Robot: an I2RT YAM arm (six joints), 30 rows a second.
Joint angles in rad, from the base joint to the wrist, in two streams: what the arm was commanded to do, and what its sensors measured. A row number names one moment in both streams.
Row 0, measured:
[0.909 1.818 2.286 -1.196 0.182 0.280]
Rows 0 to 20, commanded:
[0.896 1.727 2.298 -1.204 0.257 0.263]
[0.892 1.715 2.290 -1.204 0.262 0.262]
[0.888 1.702 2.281 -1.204 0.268 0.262]
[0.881 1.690 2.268 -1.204 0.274 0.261]
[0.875 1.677 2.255 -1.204 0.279 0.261]
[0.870 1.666 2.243 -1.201 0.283 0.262]
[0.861 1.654 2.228 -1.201 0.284 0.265]
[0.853 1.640 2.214 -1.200 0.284 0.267]
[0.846 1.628 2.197 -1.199 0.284 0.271]
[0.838 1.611 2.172 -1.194 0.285 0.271]
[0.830 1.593 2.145 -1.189 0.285 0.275]
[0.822 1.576 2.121 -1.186 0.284 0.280]
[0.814 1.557 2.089 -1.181 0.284 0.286]
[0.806 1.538 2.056 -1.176 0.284 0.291]
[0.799 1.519 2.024 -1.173 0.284 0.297]
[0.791 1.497 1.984 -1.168 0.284 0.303]
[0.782 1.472 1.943 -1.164 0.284 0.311]
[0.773 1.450 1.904 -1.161 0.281 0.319]
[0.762 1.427 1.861 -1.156 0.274 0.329]
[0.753 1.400 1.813 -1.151 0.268 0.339]
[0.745 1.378 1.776 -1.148 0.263 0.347]
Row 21, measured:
[0.763 1.451 1.842 -1.172 0.253 0.305]
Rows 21 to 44, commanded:
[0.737 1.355 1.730 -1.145 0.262 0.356]
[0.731 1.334 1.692 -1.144 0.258 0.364]
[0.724 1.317 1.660 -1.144 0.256 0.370]
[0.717 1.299 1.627 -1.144 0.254 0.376]
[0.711 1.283 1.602 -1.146 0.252 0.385]
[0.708 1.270 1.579 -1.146 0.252 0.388]
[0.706 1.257 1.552 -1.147 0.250 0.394]
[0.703 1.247 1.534 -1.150 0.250 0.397]
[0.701 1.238 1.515 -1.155 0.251 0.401]
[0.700 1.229 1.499 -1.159 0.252 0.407]
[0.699 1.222 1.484 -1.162 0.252 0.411]
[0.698 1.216 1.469 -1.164 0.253 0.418]
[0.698 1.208 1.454 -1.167 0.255 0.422]
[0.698 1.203 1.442 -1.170 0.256 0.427]
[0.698 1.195 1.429 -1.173 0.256 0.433]
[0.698 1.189 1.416 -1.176 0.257 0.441]
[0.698 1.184 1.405 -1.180 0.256 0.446]
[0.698 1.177 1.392 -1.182 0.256 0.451]
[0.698 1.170 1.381 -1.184 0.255 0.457]
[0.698 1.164 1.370 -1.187 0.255 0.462]
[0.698 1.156 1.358 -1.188 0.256 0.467]
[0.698 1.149 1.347 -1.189 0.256 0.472]
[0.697 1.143 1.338 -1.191 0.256 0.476]
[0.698 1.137 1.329 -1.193 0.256 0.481]
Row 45, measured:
[0.701 1.174 1.339 -1.179 0.240 0.442]
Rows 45 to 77, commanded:
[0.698 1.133 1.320 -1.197 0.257 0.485]
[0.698 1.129 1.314 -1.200 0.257 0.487]
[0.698 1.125 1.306 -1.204 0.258 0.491]
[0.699 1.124 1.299 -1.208 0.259 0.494]
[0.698 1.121 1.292 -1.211 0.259 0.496]
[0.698 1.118 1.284 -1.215 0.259 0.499]
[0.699 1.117 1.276 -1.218 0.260 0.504]
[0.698 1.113 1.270 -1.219 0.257 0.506]
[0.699 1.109 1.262 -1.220 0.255 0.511]
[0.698 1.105 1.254 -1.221 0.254 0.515]
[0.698 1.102 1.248 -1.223 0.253 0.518]
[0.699 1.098 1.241 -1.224 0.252 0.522]
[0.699 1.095 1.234 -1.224 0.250 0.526]
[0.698 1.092 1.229 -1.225 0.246 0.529]
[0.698 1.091 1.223 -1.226 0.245 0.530]
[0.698 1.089 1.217 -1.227 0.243 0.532]
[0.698 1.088 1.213 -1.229 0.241 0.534]
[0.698 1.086 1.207 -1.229 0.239 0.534]
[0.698 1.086 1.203 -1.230 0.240 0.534]
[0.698 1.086 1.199 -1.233 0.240 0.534]
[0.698 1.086 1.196 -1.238 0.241 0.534]
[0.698 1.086 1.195 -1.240 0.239 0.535]
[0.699 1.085 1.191 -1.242 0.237 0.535]
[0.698 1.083 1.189 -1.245 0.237 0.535]
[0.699 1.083 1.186 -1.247 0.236 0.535]
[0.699 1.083 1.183 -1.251 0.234 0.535]
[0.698 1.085 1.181 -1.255 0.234 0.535]
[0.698 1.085 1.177 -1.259 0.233 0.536]
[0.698 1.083 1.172 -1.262 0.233 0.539]
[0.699 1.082 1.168 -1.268 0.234 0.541]
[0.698 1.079 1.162 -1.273 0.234 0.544]
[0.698 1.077 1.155 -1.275 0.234 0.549]
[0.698 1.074 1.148 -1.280 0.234 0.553]
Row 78, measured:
[0.700 1.102 1.159 -1.244 0.221 0.522]
